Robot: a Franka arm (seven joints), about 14 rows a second.
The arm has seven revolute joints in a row. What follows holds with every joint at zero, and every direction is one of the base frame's. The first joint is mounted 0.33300 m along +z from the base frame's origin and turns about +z. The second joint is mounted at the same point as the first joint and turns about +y. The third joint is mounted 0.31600 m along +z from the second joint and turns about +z. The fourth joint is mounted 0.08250 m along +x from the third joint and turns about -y. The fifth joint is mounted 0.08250 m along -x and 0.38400 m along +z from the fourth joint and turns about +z. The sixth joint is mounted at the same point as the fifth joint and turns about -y. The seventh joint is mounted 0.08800 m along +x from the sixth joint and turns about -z. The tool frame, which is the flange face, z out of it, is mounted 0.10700 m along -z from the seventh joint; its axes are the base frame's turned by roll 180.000, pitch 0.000 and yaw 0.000 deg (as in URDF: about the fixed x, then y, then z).
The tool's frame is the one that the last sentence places.
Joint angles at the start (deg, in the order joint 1, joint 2, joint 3, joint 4, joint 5, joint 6, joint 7):
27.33 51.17 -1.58 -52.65 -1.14 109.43 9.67
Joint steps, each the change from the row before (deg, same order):
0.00 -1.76 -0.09 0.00 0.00 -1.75 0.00
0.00 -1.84 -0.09 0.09 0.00 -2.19 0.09
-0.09 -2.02 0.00 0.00 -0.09 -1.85 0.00
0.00 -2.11 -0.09 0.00 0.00 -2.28 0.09
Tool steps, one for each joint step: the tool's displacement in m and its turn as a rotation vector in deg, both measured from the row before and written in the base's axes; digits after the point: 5 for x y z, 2 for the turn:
-0.00325 -0.00261 0.02118 -0.03 -0.03 -0.13
-0.00446 -0.00324 0.02215 -0.14 0.21 -0.24
-0.00470 -0.00403 0.02421 0.03 -0.18 -0.15
-0.00652 -0.00430 0.02445 -0.08 0.14 -0.25

